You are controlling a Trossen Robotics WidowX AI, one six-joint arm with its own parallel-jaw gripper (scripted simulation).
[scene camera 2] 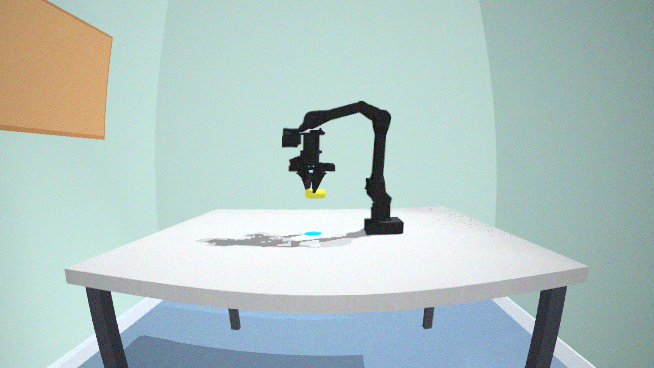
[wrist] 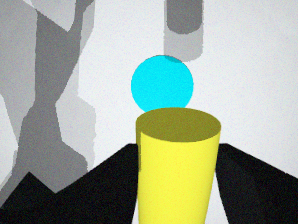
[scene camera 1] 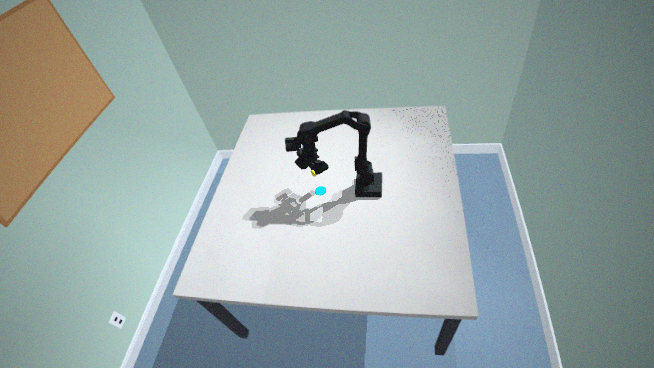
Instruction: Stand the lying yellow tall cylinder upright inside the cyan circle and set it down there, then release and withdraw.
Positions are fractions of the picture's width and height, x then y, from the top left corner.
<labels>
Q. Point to a cyan circle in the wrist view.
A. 0.54, 0.36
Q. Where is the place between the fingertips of the gripper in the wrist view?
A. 0.60, 0.69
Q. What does the gripper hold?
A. A yellow cylinder.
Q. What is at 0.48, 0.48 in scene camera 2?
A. The gripper.
</labels>
